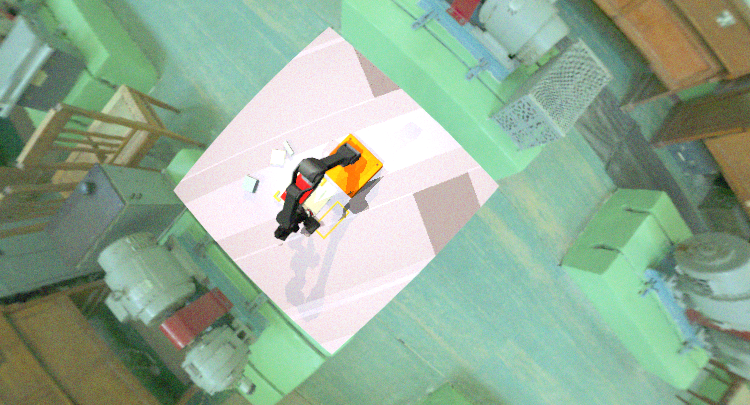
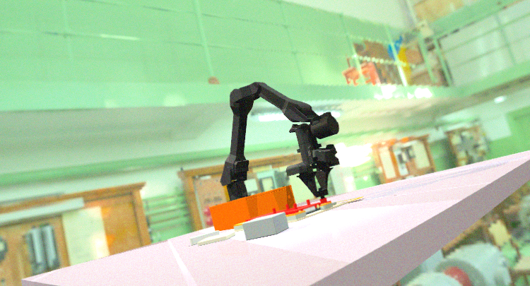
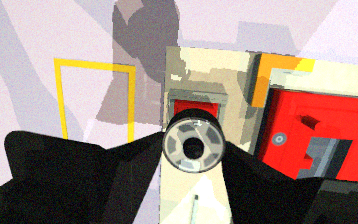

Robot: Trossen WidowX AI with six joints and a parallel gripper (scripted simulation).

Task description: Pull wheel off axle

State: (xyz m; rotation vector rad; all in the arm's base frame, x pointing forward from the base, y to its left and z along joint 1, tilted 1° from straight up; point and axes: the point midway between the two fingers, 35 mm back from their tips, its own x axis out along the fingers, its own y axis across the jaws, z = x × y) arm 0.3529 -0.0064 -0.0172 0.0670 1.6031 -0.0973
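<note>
My gripper tip is 10 mm above the thin dark upright axle. Also, from my gripper tip: grey block 80 mm ahead, 340 mm to the right, 30 mm below; flat white piece 120 mm behind, 320 mm to the right, 40 mm below.
</note>
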